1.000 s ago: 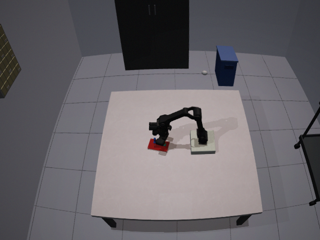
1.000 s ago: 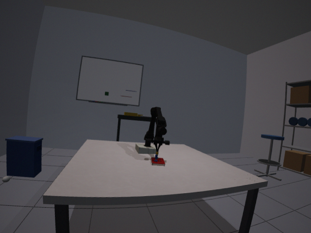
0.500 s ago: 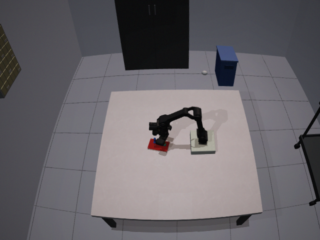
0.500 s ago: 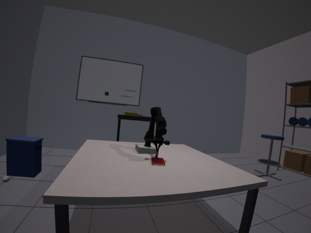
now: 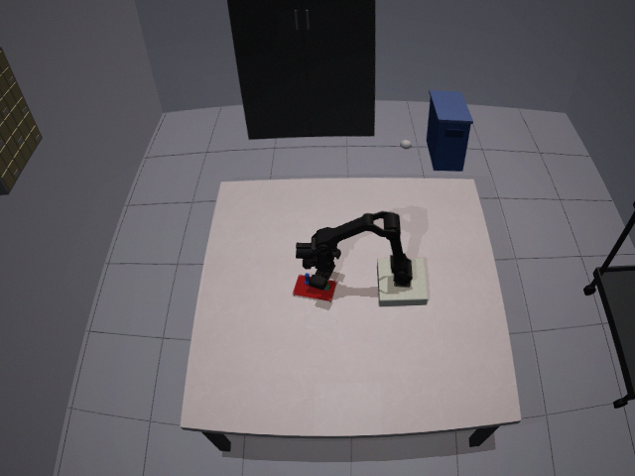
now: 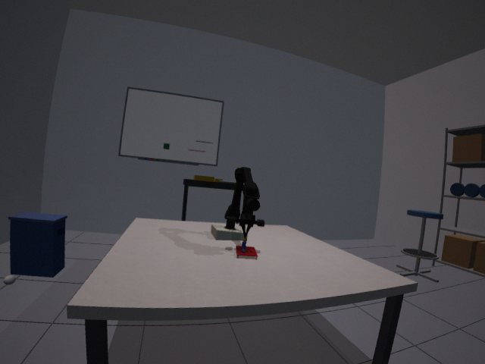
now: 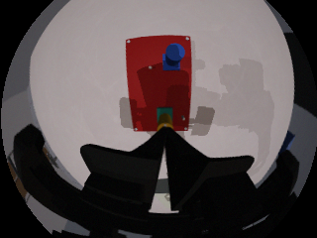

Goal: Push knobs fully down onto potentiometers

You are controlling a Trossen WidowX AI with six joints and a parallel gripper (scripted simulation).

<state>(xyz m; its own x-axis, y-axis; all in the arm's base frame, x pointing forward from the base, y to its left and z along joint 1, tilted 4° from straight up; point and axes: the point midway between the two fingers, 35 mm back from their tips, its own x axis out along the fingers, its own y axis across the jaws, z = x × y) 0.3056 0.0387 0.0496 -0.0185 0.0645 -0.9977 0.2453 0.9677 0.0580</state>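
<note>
Right now my gripper tip is 1 cm above the yellow knob. Also, from my gripper tip: blue knob (8 cm ahead, 2 cm to the right, 2 cm below).
</note>
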